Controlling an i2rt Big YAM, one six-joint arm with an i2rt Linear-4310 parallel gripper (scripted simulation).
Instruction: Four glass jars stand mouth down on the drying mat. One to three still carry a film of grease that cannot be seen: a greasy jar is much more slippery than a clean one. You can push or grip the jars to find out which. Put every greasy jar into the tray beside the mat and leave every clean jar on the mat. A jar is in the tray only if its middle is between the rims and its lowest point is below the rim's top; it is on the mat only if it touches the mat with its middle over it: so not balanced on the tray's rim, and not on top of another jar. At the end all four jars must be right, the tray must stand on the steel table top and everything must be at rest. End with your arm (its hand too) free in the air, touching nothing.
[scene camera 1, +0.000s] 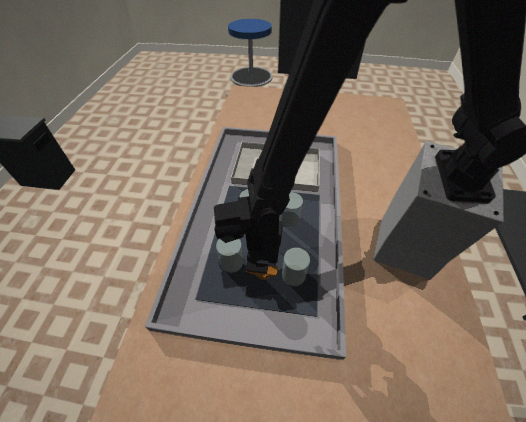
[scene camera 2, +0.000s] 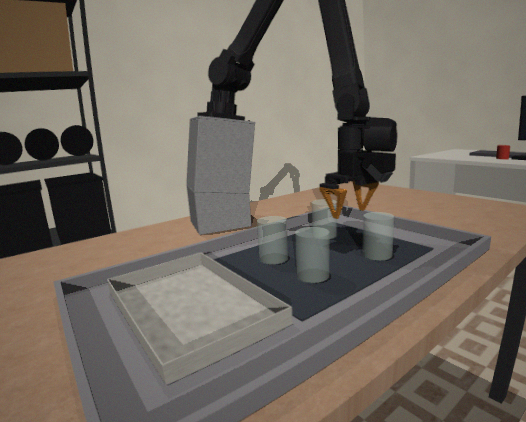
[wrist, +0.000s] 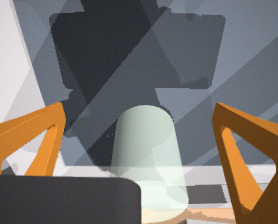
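A rimmed steel table top, a dark drying mat and a tray appear in the pictures, along with the gripper. Scene camera 1 shows the gripper too, as does the wrist view.
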